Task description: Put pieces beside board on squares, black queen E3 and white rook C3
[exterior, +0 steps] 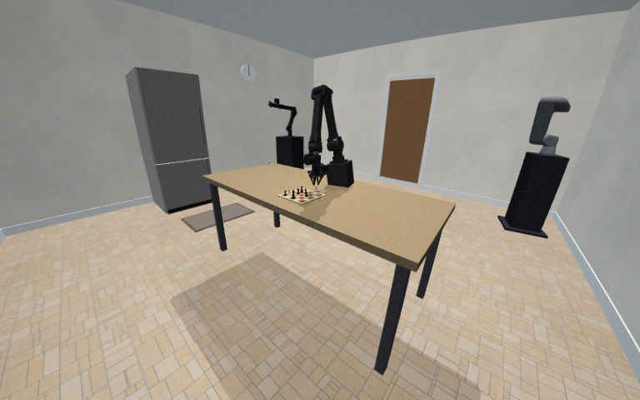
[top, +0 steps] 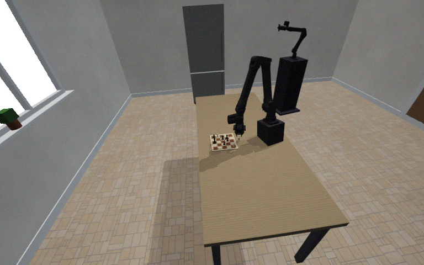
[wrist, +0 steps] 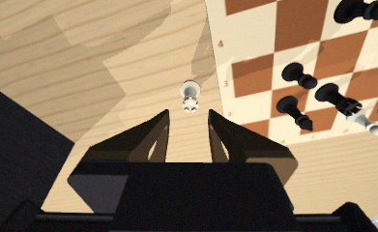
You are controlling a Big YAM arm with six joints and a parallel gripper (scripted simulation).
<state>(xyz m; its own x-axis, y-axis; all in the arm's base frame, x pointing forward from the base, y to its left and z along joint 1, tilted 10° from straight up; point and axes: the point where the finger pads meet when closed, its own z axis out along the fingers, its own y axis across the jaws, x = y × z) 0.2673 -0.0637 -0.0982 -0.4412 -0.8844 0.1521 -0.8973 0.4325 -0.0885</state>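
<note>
The chessboard lies 14 cm ahead of my hand, 5 cm below it and 2 cm to the right of it. Round my hand: black queen (21 cm ahead, 3 cm to the right, 2 cm below).
</note>
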